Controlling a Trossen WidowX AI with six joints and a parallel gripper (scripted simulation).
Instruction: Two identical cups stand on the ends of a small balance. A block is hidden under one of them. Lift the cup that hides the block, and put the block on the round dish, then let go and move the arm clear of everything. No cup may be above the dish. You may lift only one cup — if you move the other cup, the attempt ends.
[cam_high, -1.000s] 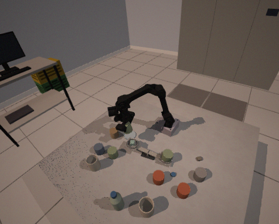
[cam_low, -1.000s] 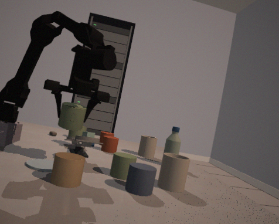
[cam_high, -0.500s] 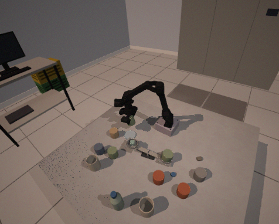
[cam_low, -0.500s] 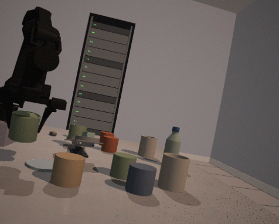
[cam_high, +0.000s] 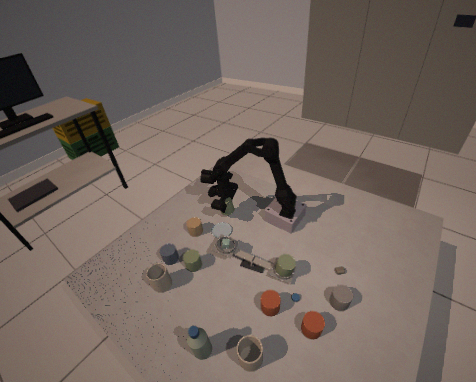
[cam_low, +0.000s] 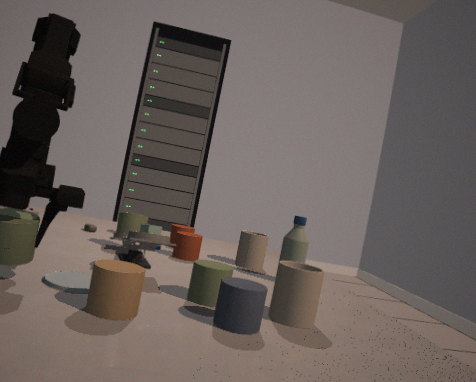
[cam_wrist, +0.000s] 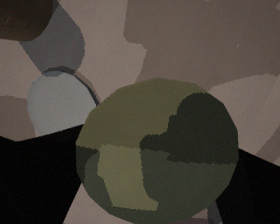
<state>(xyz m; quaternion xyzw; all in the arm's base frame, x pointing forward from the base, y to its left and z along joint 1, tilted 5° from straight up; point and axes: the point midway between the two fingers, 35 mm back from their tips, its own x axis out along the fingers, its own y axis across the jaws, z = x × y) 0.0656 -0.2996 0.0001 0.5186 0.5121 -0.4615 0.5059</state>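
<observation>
Right now my gripper tip is 220 mm short of the pale green block, 120 mm to the right of it and 30 mm below it. Round my gripper tip: small balance: 220 mm ahead, 240 mm to the left, 20 mm below; then pale round dish: 110 mm ahead, 20 mm to the left, 50 mm below; then tan cup: 150 mm ahead, 80 mm to the right, 20 mm below.
</observation>
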